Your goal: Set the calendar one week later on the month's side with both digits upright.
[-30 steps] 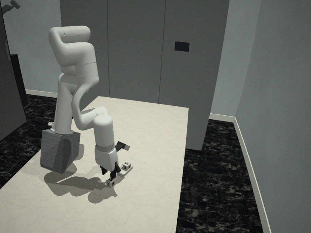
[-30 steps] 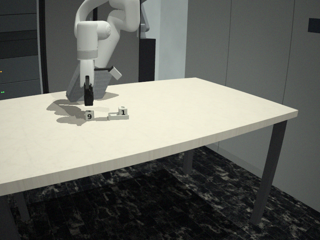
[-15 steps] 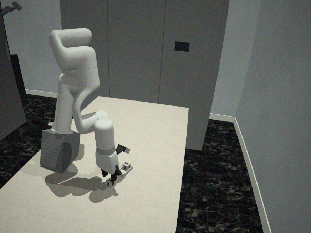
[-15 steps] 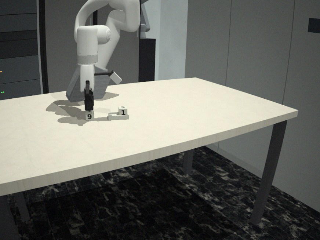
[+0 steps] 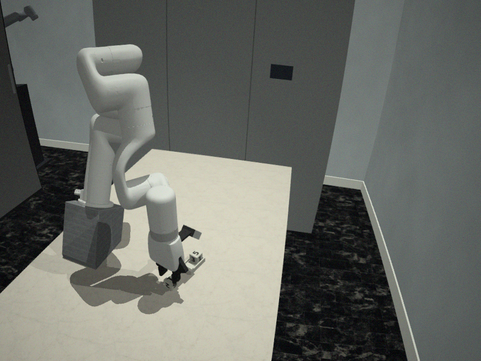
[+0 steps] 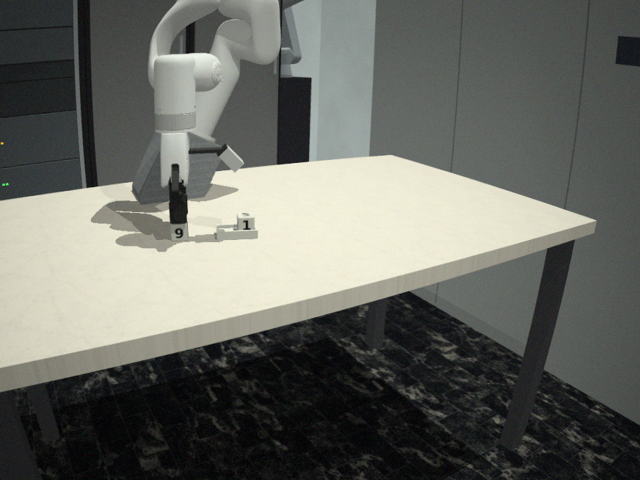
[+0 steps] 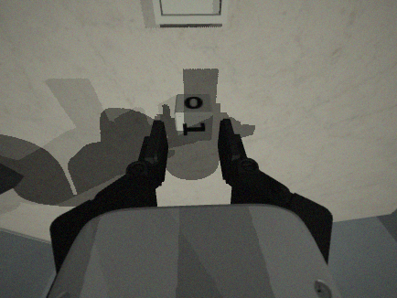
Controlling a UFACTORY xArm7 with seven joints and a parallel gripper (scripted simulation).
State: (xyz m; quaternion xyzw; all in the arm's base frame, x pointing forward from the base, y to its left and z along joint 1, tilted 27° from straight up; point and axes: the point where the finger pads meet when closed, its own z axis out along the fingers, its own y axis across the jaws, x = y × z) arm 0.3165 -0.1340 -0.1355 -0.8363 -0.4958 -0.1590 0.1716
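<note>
Right now my hand is 4 cm above the digit cube. From my hand the other things lie so: tray: 5 cm ahead, 10 cm to the left, 5 cm below.
</note>
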